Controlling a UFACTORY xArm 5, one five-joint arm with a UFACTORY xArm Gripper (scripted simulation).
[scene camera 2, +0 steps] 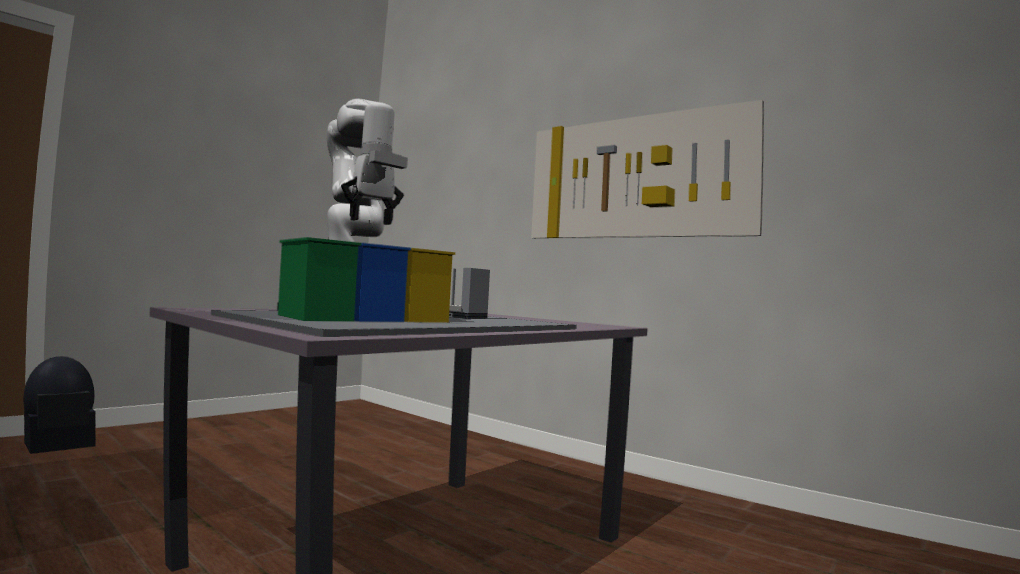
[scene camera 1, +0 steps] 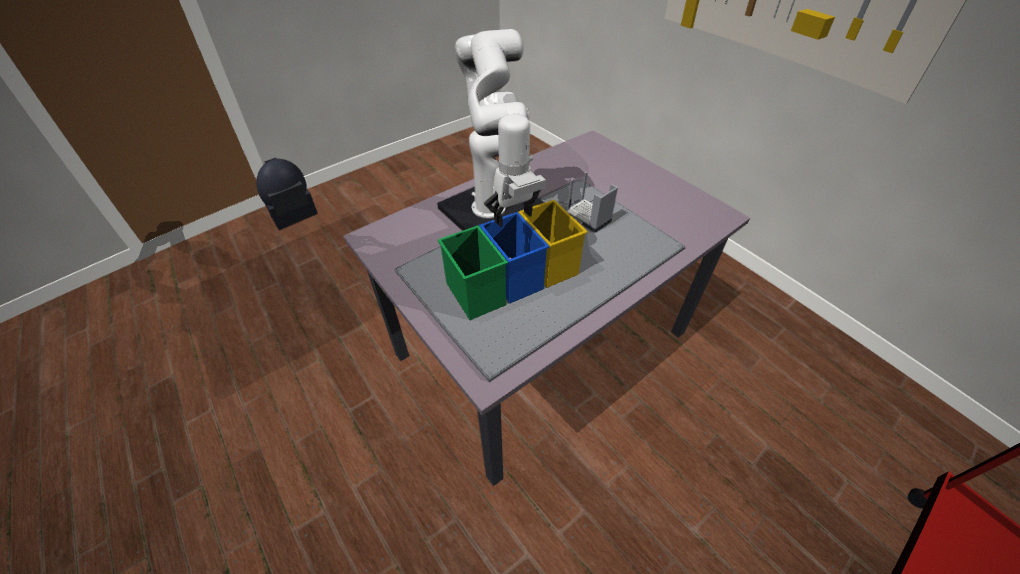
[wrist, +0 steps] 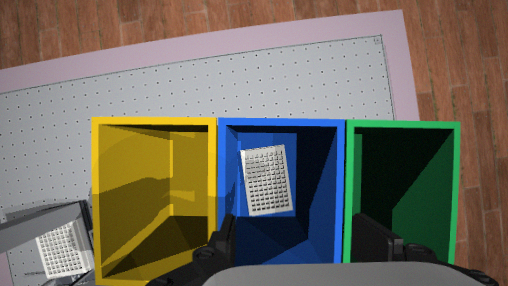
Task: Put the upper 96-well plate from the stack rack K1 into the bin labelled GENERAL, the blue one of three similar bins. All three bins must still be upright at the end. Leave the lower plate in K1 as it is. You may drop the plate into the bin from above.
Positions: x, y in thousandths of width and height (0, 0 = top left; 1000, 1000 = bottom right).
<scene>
In view: the gripper (scene camera 2: 364, 388), a green bin (scene camera 2: 312, 482), a white 96-well plate (wrist: 548, 568), a white 96-well plate (wrist: 127, 872), a blue bin (scene camera 2: 374, 470) and a yellow bin (scene camera 2: 420, 501).
The green bin also shows in scene camera 1 (scene camera 1: 466, 473) and in the wrist view (wrist: 800, 607). The blue bin shows as well in scene camera 1 (scene camera 1: 515, 475) and in the wrist view (wrist: 613, 816). The yellow bin shows as well in scene camera 1 (scene camera 1: 552, 449) and in the wrist view (wrist: 304, 628).
</scene>
